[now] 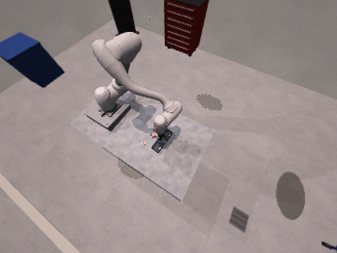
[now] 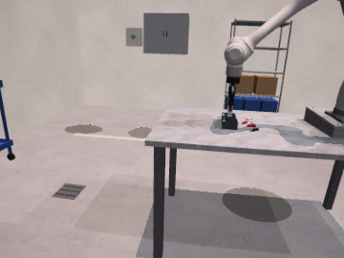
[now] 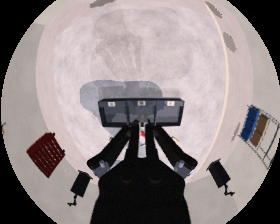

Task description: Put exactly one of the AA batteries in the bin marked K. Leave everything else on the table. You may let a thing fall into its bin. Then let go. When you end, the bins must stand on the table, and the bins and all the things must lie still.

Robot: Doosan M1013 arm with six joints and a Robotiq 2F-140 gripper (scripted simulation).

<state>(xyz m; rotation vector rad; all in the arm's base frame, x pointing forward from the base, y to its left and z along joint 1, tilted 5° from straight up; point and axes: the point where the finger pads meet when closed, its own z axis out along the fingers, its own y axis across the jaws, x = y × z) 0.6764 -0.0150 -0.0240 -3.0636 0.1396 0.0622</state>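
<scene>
Right now my hand is 12 cm past the dark AA battery, 13 cm to the right of it and 7 cm above it. The rest, counted from my hand: white piece: 15 cm behind, 12 cm to the right, 7 cm below.
</scene>
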